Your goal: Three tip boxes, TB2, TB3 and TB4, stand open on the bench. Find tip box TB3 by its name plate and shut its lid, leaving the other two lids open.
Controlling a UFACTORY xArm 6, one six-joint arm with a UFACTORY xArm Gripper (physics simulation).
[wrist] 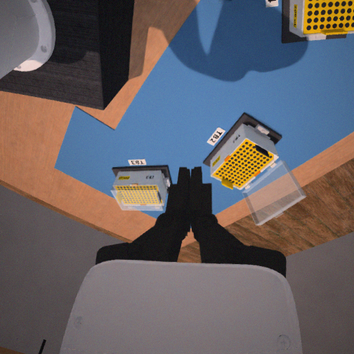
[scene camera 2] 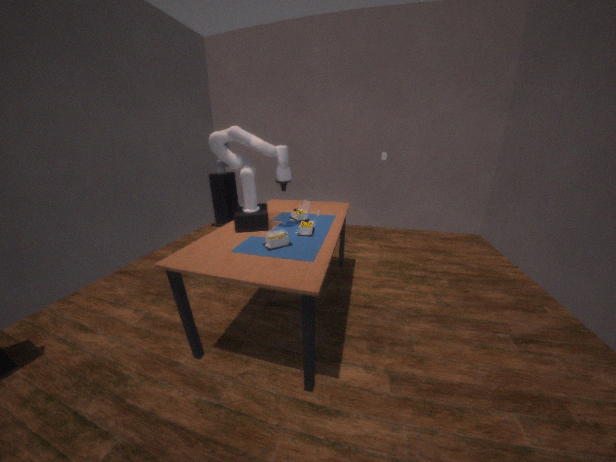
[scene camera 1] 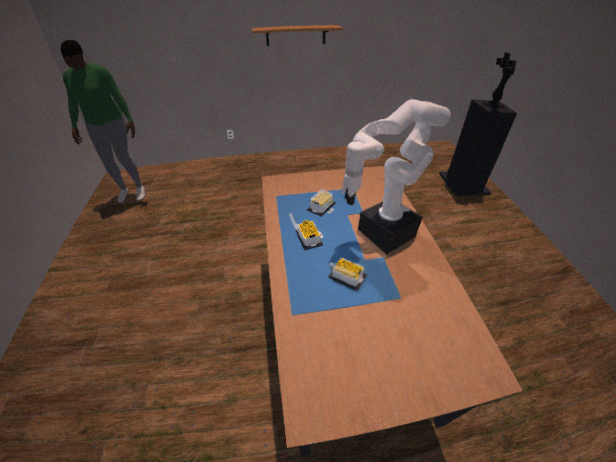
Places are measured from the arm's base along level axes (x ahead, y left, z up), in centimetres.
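Pixels of known places: gripper, between the fingertips: [scene camera 2: 283,190] [scene camera 1: 350,203]; arm's base, origin of its link: [scene camera 2: 251,209] [scene camera 1: 390,213].
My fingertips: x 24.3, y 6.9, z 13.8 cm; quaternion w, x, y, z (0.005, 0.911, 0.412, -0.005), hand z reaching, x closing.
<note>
Ahead of a thing's pixels: the offset from my fingertips to its top centre. "*": to the spot under its first point. Level surfaces: height alone.
Tip box TB3 {dz -19.3, dx +8.2, dy -31.0 cm} [scene camera 1: 321,201] [scene camera 2: 277,239] [wrist: 141,177] stands on the mat's far end in scene camera 1, its name plate [wrist: 137,162] readable in the wrist view. Its clear lid [wrist: 139,201] lies down over the yellow rack. Tip box TB2 {dz -20.5, dx +17.7, dy -6.5 cm} [scene camera 1: 309,232] [scene camera 2: 306,229] [wrist: 244,162] has its lid {* dz -12.7, dx +26.7, dy -4.1 cm} [scene camera 1: 293,221] [wrist: 274,192] swung open. The third box [scene camera 1: 348,271] [scene camera 2: 299,215] [wrist: 330,17] has a raised lid {* dz -17.0, dx +6.1, dy +27.8 cm} [scene camera 2: 305,205]; its plate is cut off in the wrist view. My gripper [scene camera 1: 350,202] [scene camera 2: 283,190] [wrist: 191,179] is shut and empty, high above the mat, touching no box.
The blue mat {dz -27.1 cm} [scene camera 1: 320,297] [scene camera 2: 305,252] [wrist: 165,120] lies on the wooden table {dz -27.4 cm} [scene camera 1: 375,360] [scene camera 2: 215,260]. The black base block [scene camera 1: 390,231] [scene camera 2: 251,220] stands beside the mat. A person [scene camera 1: 97,100] stands on the floor away from the table. A black pedestal [scene camera 1: 480,147] stands behind the robot.
</note>
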